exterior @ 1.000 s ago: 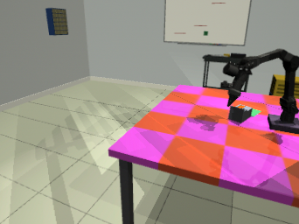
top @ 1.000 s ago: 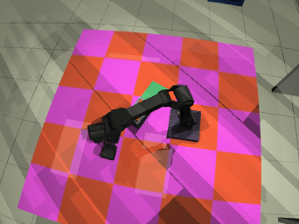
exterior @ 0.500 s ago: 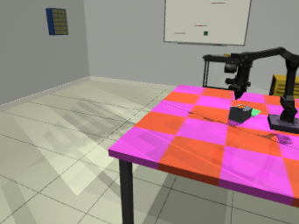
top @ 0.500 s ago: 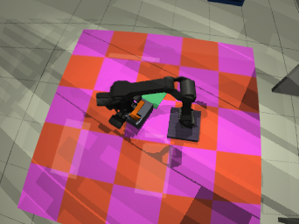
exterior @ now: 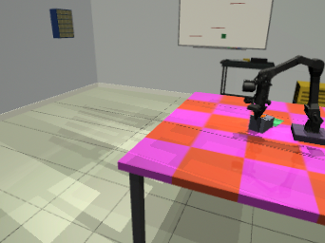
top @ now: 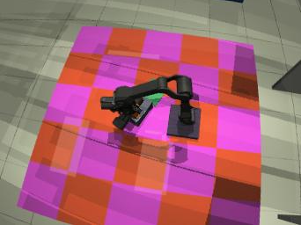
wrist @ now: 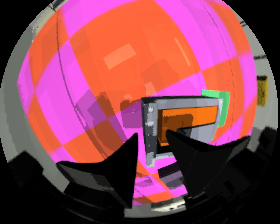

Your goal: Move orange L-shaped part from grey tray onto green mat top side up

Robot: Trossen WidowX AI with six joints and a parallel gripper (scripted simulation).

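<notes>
Now: gripper tip 5 cm to the left of the orange L-shaped part, 3 cm past it and 3 cm above it. The rest, counted from my gripper tip: green mat: 19 cm to the right, 11 cm behind, 9 cm below.
</notes>
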